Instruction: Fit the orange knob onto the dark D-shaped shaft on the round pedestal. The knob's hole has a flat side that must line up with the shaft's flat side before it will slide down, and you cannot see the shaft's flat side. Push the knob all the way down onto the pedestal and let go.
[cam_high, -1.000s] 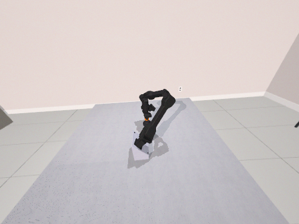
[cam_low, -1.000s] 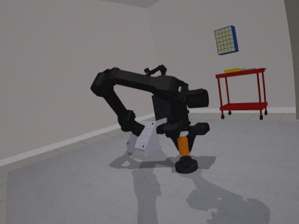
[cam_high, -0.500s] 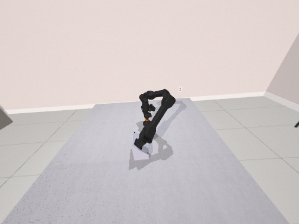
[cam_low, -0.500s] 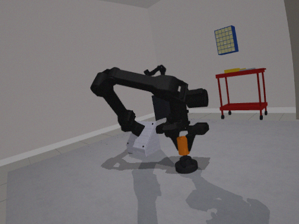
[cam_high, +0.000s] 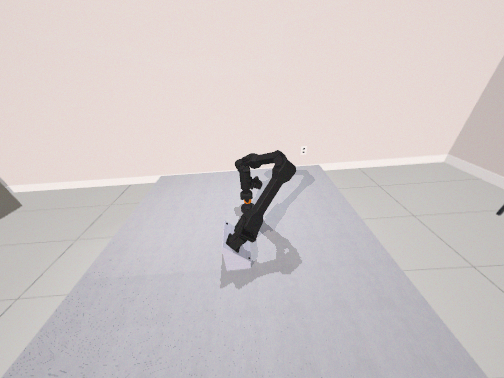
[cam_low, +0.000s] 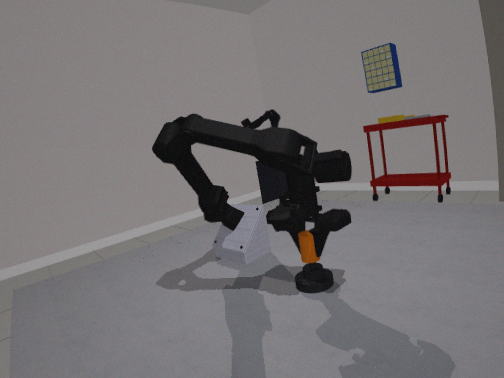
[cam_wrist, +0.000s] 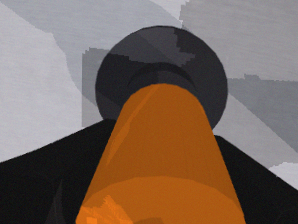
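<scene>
Now: gripper tip 20 mm below the orange knob. Also, from my gripper tip: dark round pedestal (40 mm below).
</scene>
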